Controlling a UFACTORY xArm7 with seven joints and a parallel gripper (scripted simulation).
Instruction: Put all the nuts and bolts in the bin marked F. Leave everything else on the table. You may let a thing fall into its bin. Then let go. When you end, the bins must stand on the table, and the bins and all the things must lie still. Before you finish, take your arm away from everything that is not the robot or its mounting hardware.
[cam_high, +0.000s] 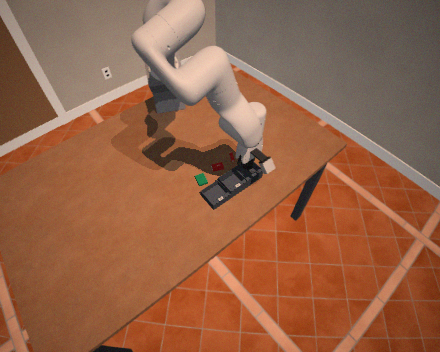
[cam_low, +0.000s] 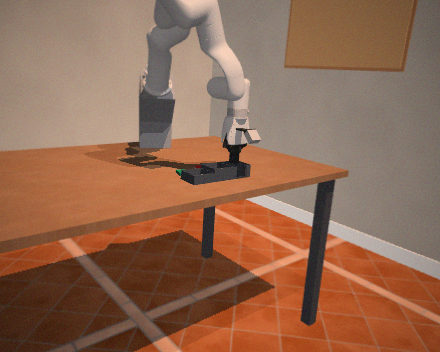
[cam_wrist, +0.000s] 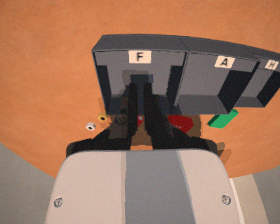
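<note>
Right now the brass nut is 60 mm behind my hand, 90 mm to the left of it and 60 mm below it. Round my hand: dark three-compartment bin row (30 mm behind, 80 mm to the right, 40 mm below); red cylinder (100 mm behind, 50 mm to the left, 60 mm below); red block (130 mm behind, 40 mm to the right, 60 mm below).
</note>
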